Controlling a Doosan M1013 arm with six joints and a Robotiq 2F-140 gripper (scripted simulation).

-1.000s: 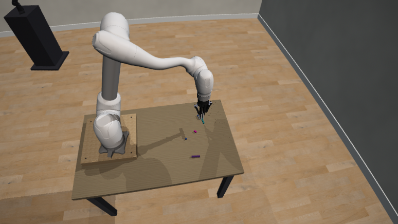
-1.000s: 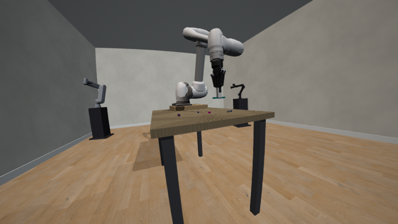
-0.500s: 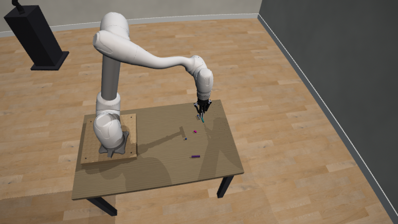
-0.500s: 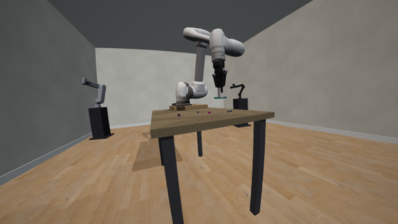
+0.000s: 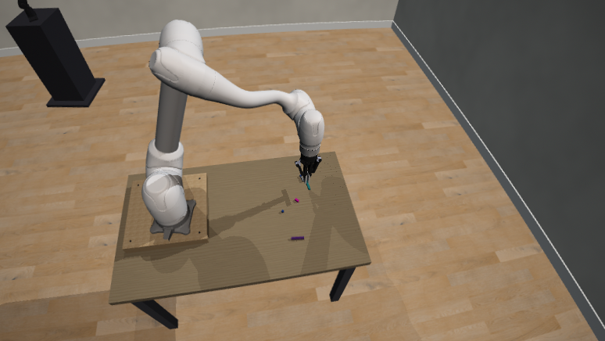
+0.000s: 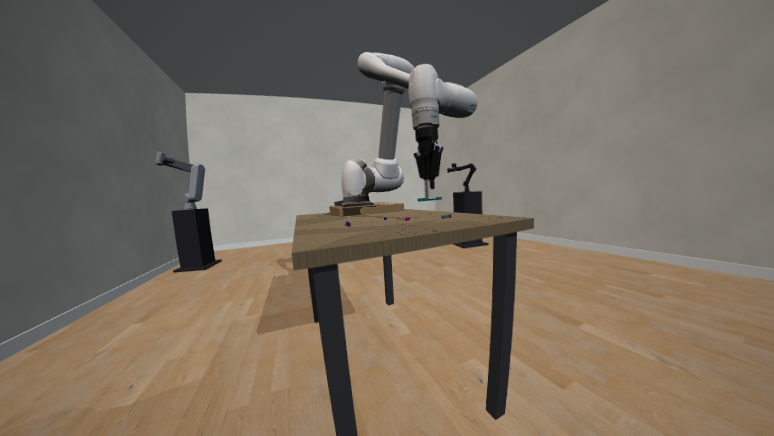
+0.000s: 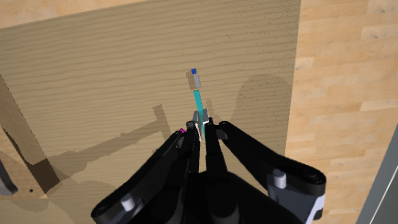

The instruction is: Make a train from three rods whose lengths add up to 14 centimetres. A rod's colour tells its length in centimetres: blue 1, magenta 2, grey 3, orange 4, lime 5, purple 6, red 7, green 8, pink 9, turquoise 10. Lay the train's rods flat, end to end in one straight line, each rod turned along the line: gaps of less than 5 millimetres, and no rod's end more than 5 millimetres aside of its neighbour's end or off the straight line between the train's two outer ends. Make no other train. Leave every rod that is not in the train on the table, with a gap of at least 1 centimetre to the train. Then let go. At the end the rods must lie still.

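Right now the grey rod is 10 cm below my hand, 6 cm to the left of it and 2 cm behind it. Round my hand: purple rod: 28 cm to the right, 10 cm below, 4 cm behind; turquoise rod: 3 cm below; magenta rod: 10 cm below, 7 cm to the right, 5 cm behind.
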